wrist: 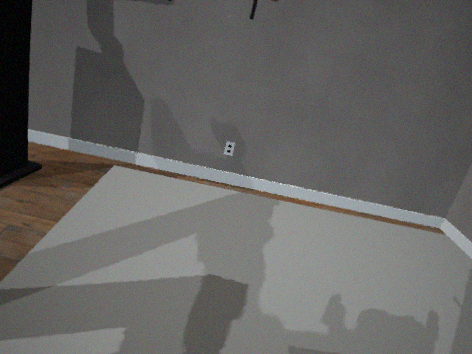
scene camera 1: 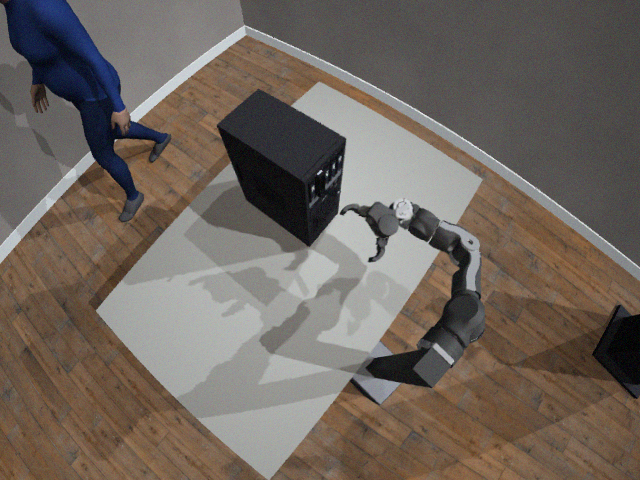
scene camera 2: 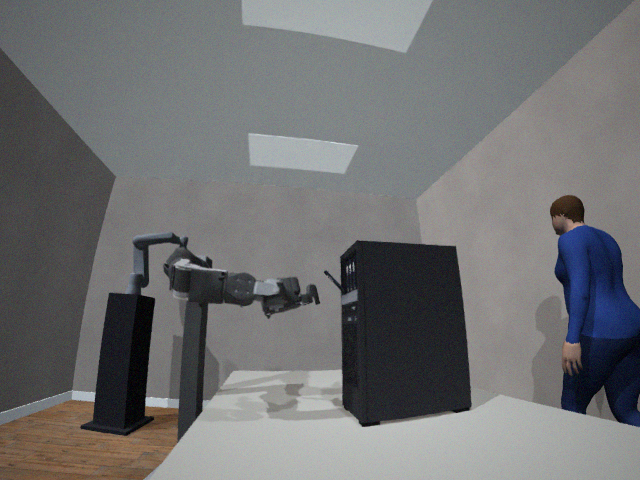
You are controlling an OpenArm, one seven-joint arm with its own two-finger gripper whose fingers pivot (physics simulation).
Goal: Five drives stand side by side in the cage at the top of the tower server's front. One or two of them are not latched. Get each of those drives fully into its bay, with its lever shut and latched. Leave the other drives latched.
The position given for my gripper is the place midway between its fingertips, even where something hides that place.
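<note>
My own gripper is in sight of scene camera 1 (scene camera 1: pixel 355 236) and of scene camera 2 (scene camera 2: pixel 291 302). I see a black tower server as well, in scene camera 1 (scene camera 1: pixel 275 150) and again in scene camera 2 (scene camera 2: pixel 404 346). And there is a post: scene camera 1 has it (scene camera 1: pixel 424 367), and so does scene camera 2 (scene camera 2: pixel 194 337).
</note>
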